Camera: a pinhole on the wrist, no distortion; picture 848 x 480 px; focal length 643.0 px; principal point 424.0 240.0 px. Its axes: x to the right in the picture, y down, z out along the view. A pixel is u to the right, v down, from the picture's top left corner.
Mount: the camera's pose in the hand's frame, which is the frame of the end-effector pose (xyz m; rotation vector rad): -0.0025 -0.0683 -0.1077 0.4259 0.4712 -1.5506
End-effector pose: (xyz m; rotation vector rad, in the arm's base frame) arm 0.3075 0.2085 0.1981 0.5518 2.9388 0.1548
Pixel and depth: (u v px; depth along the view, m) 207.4 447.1 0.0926
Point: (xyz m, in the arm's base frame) 0.2448 0.1327 0.1962
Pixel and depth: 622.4 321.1 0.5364
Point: 0.1083 -0.2093 -0.1224
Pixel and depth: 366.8 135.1 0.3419
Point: 0.3066 -0.0053 -0.0196
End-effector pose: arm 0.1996 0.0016 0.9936 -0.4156 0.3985 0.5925
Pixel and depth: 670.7 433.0 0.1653
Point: 0.3634 -0.1384 1.0218
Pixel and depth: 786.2 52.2 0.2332
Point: 0.3348 -0.2489 1.1220
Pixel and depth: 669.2 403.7 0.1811
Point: 0.3713 -0.1448 1.0355
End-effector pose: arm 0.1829 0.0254 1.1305 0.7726 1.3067 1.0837
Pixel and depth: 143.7 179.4 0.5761
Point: 0.7204 -0.0002 1.0644
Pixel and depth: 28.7 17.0 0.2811
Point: 0.4234 -0.0531 1.1278
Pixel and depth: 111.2 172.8 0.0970
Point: 0.1979 -0.0109 1.0593
